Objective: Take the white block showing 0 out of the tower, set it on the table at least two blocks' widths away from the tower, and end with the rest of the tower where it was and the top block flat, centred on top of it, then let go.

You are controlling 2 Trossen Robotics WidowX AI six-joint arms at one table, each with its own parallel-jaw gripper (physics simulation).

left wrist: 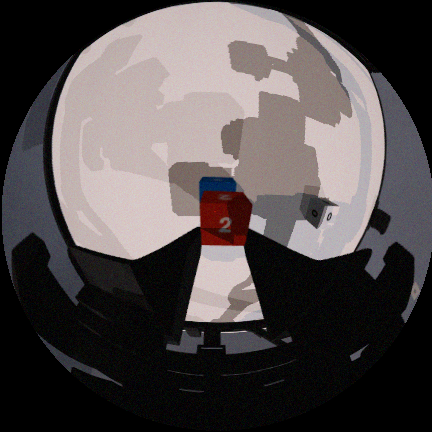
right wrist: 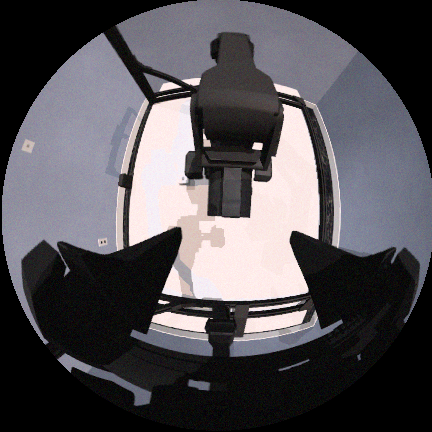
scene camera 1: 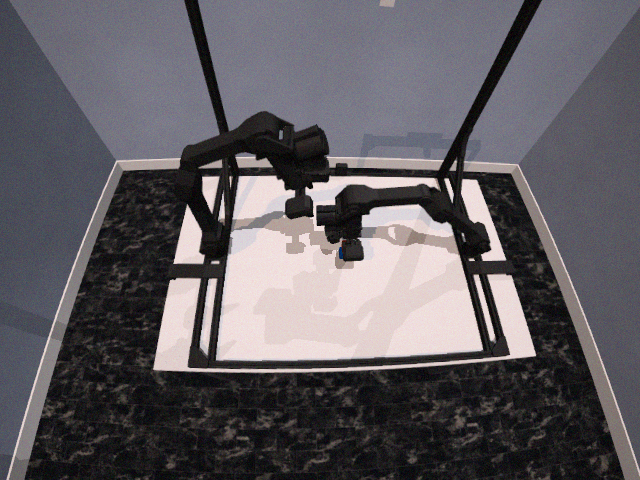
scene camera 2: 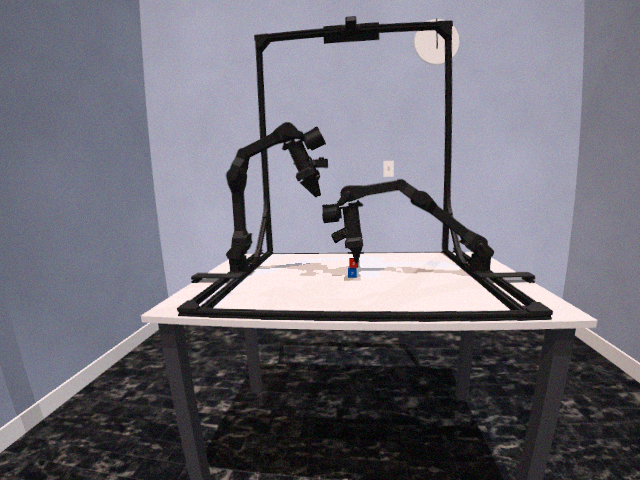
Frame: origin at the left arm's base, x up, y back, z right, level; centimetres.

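Seen in the pictures: left gripper, fingertip midpoint: [left wrist: 222,232] [scene camera 1: 350,245] [scene camera 2: 356,261]; right gripper, fingertip midpoint: [right wrist: 237,234] [scene camera 1: 311,202] [scene camera 2: 318,196]; left arm's base, origin of the base link: [left wrist: 211,329] [scene camera 1: 470,250] [scene camera 2: 480,270]; right arm's base, origin of the base link: [right wrist: 220,311] [scene camera 1: 215,251] [scene camera 2: 238,271].
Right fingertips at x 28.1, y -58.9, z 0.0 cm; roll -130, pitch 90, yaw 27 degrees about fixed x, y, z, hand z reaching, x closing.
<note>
Offsets run from my right fingertips to a thing's top centre. "pt": to the spot under its first point. Level surfaces: height alone.
My left gripper [scene camera 1: 353,251] [scene camera 2: 356,257] [left wrist: 222,232] is shut on the red block @(dx -23.4, dy +12.3, dz +0.2 cm) [scene camera 2: 353,263] [left wrist: 225,220] showing 2. The red block is directly above the blue block @(dx -27.1, dy +11.7, dz -0.3 cm) [scene camera 1: 341,253] [scene camera 2: 352,273] [left wrist: 217,184], a little to the right of its centre in scene camera 2. Whether they touch, I cannot tell. The blue block stands on the table. The white block @(dx -27.1, dy +13.0, dz +13.8 cm) [left wrist: 316,212] [right wrist: 184,179] showing 0 lies apart on the table, at the right in the left wrist view; it does not show in the scene cameras. My right gripper [scene camera 1: 299,206] [scene camera 2: 316,194] [right wrist: 237,234] is open and empty, high above the table.
The white table @(dx -30.0 cm) [scene camera 1: 403,330] [scene camera 2: 289,297] carries a dark metal frame @(pt dx -28.6, dy +5.4, dz -36.8 cm) [scene camera 1: 330,363] [scene camera 2: 361,315] around its work area, with upright posts at the back. The right arm hangs above and to the left of the left arm in scene camera 2.
</note>
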